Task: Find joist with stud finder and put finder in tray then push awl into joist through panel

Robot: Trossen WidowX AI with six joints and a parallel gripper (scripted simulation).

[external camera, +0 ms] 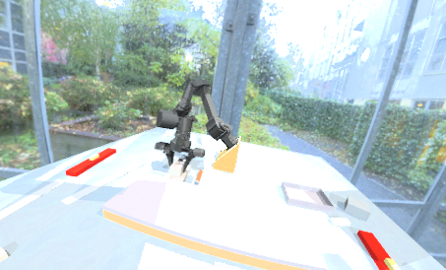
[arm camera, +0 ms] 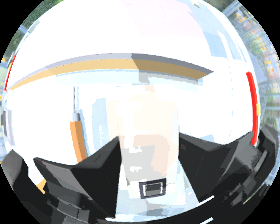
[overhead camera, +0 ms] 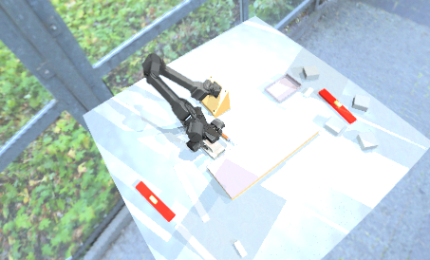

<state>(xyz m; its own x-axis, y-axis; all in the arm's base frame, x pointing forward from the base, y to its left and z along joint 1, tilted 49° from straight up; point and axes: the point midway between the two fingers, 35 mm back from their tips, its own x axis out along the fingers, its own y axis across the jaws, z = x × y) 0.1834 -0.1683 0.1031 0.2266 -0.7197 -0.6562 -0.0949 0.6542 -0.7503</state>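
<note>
The light is 40 mm behind my gripper tip and 30 mm above it. Round my gripper tip: tray (500 mm to the left, 30 mm behind, 10 mm below); awl (90 mm to the left, 20 mm below, 10 mm ahead); stud finder (20 mm behind, 20 mm above).
</note>
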